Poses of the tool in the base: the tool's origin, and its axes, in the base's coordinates. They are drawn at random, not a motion.
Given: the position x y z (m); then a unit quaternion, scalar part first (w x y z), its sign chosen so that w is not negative.
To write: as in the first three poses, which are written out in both.
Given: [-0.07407 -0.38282 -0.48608 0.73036 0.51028 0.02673 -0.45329]
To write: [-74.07 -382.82 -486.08 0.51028 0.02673 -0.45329 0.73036]
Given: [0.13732 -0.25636 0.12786 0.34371 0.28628 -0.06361 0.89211]
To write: [137.32 -256.36 127.86 0.28628 -0.06361 0.89211 0.34371]
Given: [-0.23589 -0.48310 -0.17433 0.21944 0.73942 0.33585 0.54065]
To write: [-235.89 -483.10 -174.33 0.73942 0.33585 0.54065 0.21944]
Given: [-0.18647 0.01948 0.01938 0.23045 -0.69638 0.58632 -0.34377]
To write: [-186.47 19.48 19.38 -0.69638 0.58632 -0.34377 0.23045]
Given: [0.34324 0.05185 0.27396 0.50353 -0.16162 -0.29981 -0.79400]
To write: [343.24 51.85 273.96 -0.16162 -0.29981 -0.79400 0.50353]
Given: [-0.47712 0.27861 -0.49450 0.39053 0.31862 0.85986 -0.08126]
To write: [-477.12 278.61 -494.50 0.31862 0.85986 -0.08126 0.39053]
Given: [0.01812 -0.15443 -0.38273 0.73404 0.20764 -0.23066 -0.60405]
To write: [18.12 -154.43 -382.73 0.20764 -0.23066 -0.60405 0.73404]
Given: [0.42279 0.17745 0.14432 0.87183 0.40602 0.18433 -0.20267]
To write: [422.79 177.45 144.32 0.40602 0.18433 -0.20267 0.87183]
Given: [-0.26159 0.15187 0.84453 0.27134 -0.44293 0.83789 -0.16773]
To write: [-261.59 151.87 844.53 -0.44293 0.83789 -0.16773 0.27134]
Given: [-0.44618 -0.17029 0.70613 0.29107 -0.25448 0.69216 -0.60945]
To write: [-446.18 -170.29 706.13 -0.25448 0.69216 -0.60945 0.29107]
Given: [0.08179 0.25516 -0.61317 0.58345 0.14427 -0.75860 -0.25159]
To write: [81.79 255.16 -613.17 0.14427 -0.75860 -0.25159 0.58345]
